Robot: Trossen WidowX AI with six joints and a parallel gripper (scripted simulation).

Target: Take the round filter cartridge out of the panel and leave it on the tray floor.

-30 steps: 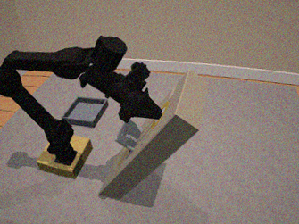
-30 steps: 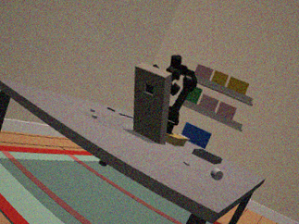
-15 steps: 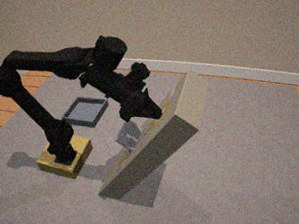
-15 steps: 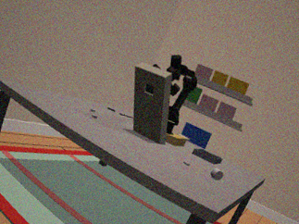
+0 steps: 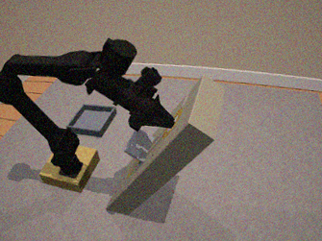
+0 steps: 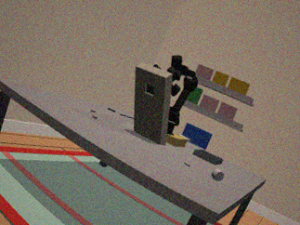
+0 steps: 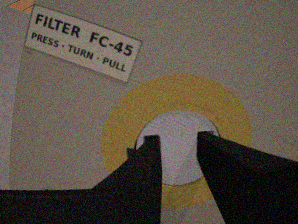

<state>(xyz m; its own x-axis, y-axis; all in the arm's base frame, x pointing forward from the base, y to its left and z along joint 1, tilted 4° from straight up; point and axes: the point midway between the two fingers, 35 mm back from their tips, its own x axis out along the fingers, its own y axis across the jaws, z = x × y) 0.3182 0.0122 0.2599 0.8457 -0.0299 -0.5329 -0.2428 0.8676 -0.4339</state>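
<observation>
My gripper tip is 1 cm short of the round filter cartridge and 1 cm above it. From my gripper tip the other things lie so: shallow tray: 42 cm behind, 28 cm to the left, 27 cm below; then grey bracket: 10 cm behind, 10 cm below.
</observation>
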